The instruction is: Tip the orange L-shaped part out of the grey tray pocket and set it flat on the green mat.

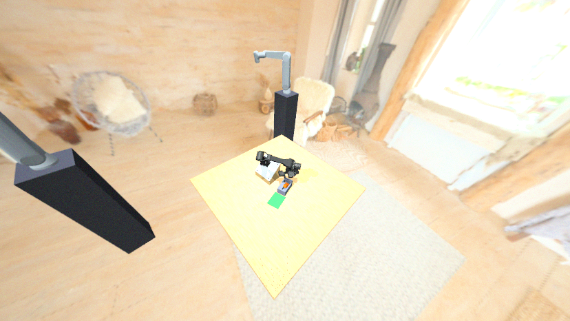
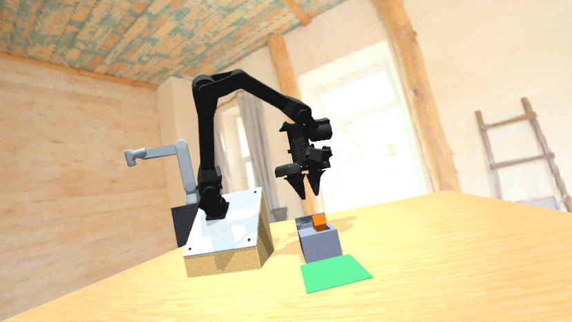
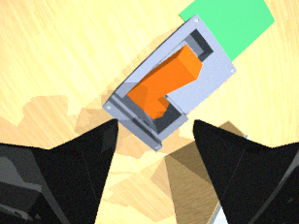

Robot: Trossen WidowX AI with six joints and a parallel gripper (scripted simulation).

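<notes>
Now: the orange L-shaped part 10 cm below my gripper tip, 1 cm to the right of it and 1 cm behind it. From my gripper tip the other things lie so: green mat (18 cm to the right, 16 cm below, 4 cm ahead).
</notes>
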